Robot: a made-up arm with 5 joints.
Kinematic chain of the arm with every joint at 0, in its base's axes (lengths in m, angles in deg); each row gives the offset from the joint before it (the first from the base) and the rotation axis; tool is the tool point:
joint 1: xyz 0 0 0.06 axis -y
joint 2: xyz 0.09 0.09 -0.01 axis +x
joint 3: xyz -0.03 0.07 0 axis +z
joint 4: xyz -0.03 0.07 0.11 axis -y
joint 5: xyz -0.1 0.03 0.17 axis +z
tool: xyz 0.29 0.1 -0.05
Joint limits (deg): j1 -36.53..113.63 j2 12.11..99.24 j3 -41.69..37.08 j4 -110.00..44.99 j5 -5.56..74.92
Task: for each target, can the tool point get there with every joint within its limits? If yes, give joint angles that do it. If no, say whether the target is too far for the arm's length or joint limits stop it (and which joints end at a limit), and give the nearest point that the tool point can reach.
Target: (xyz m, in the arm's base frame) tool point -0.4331 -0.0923 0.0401
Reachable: yes | joints 88.70 80.74 14.38 22.56 35.29
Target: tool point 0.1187 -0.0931 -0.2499
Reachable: no: joint limits stop it (at a limit: joint 1, joint 2, joint 3, joint 5) | nearest point 0.2737 -0.0945 -0.1042 | short by 0.213 m
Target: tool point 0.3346 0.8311 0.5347
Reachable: no: too far | nearest point 0.2105 0.5170 0.3587 | short by 0.381 m
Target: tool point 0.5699 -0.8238 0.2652
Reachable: no: too far | nearest point 0.4131 -0.2572 0.2244 | short by 0.589 m
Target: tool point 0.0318 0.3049 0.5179
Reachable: yes | joints -2.14 39.32 7.23 -25.59 55.69
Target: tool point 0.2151 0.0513 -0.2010
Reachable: no: joint limits stop it (at a limit: joint 1, joint 2, joint 3, joint 5) | nearest point 0.2852 0.0131 -0.0955 | short by 0.132 m
